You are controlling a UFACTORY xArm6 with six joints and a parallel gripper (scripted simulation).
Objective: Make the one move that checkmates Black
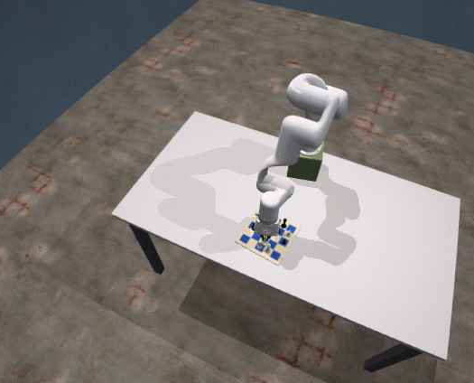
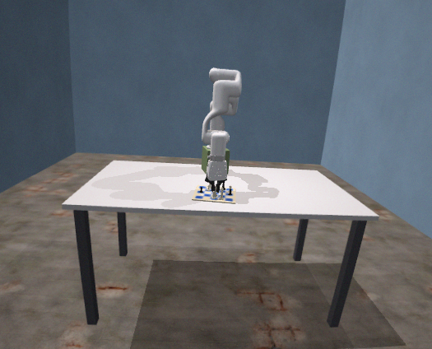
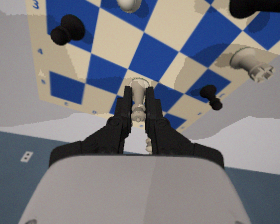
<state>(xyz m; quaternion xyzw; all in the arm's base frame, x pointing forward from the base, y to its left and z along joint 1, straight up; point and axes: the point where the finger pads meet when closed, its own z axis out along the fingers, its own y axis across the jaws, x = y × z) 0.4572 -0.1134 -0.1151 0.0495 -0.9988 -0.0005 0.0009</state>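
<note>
My hand is 30 mm past the cream chessboard, 10 mm to the right of it and 40 mm above it. The rest, counted from my hand: tall black piece (90 mm behind, 70 mm to the left, 10 mm below).
</note>
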